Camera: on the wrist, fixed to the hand. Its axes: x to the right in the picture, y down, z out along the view.
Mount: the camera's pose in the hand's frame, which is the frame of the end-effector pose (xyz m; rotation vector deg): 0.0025 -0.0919 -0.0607 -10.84 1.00 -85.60
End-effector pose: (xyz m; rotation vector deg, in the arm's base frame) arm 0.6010 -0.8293 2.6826 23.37 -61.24 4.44
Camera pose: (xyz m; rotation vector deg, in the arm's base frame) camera 0.6765 -0.8925 2.6332 53.36 -30.42 -75.90
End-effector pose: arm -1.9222 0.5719 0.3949 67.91 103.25 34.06
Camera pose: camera -2.0191 0.5387 0.3544 -25.21 114.87 -7.70
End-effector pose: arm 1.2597 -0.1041 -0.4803 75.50 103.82 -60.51
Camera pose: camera 1.1681 -0.0648 -0.4333 -22.83 158.69 -81.24
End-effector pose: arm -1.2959 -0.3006 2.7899 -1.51 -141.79 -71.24
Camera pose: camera -1.2955 -0.4043 2.7528 -94.46 99.57 85.67
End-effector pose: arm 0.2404 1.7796 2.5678 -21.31 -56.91 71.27
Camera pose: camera 0.3446 1.7677 2.6014 13.97 -57.40 -11.83
